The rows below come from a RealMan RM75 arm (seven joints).
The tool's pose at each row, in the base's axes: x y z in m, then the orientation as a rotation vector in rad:
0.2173, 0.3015, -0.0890, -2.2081, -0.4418, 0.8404
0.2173, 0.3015, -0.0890, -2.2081, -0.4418, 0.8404
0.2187, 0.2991, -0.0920, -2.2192, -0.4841, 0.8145
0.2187, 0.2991, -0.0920, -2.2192, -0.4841, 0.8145
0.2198, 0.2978, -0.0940, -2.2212, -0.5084, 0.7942
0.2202, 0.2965, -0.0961, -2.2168, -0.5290, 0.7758
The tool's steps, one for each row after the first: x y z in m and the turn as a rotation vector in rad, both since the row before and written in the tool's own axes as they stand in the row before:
0.0000, 0.0000, 0.0000, 0.0000, 0.0000, 0.0000
0.0011, 0.0039, -0.0006, -0.0235, 0.0069, -0.0315
0.0000, 0.0000, 0.0000, 0.0000, 0.0000, 0.0000
0.0009, 0.0024, -0.0003, -0.0095, 0.0073, -0.0215
0.0004, 0.0025, 0.0003, -0.0028, 0.0064, -0.0208

